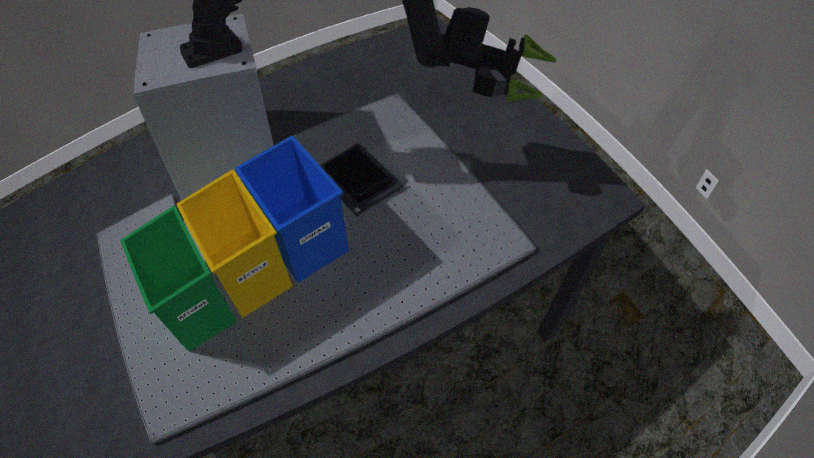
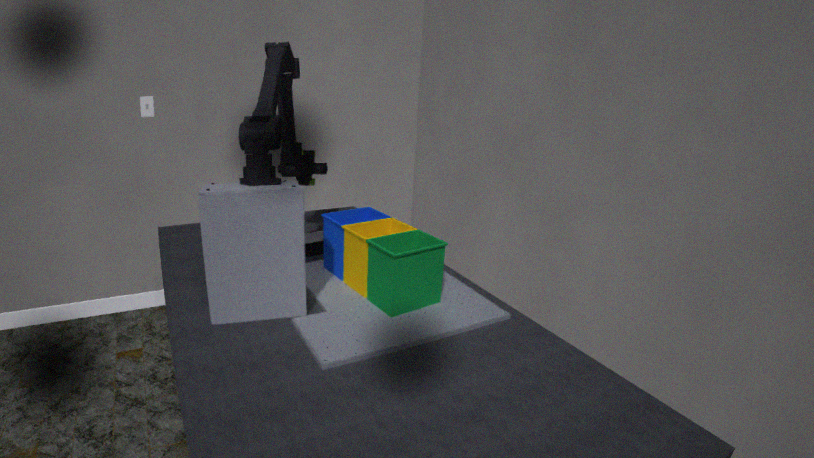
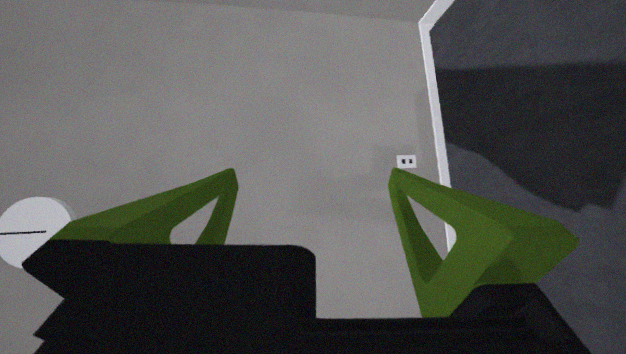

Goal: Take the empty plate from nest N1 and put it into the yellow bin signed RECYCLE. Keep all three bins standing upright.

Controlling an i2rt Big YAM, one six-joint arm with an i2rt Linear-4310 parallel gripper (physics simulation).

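Places are measured from the arm's base along level axes (x ahead, y left, z up), in metres.
Where they show: gripper, fingertip midpoint: [image 1: 548, 78] [image 3: 313, 176]; arm's base, link origin: [image 1: 210, 51] [image 2: 259, 184].
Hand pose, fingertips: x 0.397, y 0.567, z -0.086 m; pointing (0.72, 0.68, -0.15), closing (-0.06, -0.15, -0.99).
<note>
Things, the pixels of their top centre, and the offset from my fingertips. Level surfaces: height alone.
- black square holder, top centre: [image 1: 356, 171] [image 2: 315, 246] dz -0.200, dx -0.154, dy -0.378 m
- yellow bin, top centre: [image 1: 222, 216] [image 2: 379, 227] dz -0.046, dx -0.080, dy -0.684 m
- green bin, top centre: [image 1: 161, 255] [image 2: 407, 241] dz -0.046, dx -0.073, dy -0.817 m
- blue bin, top centre: [image 1: 285, 179] [image 2: 356, 215] dz -0.046, dx -0.088, dy -0.552 m
- perforated board, surface height: dz -0.226 m
- dark table, surface height: dz -0.239 m
A black square holder [image 1: 359, 175] [image 2: 314, 248] lies on the board beside the blue bin; its interior is very dark, and I cannot make out the plate or the N1 sign. The yellow bin [image 1: 261, 291] [image 2: 355, 263], signed RECYCLE, stands upright between the green bin [image 1: 196, 324] [image 2: 405, 283], signed RETURNS, and the blue bin [image 1: 315, 244] [image 2: 333, 247], signed GENERAL. Both stand upright. My gripper [image 1: 547, 77] [image 3: 313, 176] is open and empty, its green fingers wide apart, high up and away from the bins and holder, pointing toward a wall.
The perforated board [image 1: 478, 244] [image 2: 335, 347] carries the bins and holder on the dark table [image 1: 603, 213] [image 2: 512, 387]. A tall grey pedestal [image 1: 210, 125] [image 2: 256, 256] stands close behind the bins and carries the arm. A wall outlet [image 1: 706, 183] [image 3: 406, 161] shows beyond the gripper.
</note>
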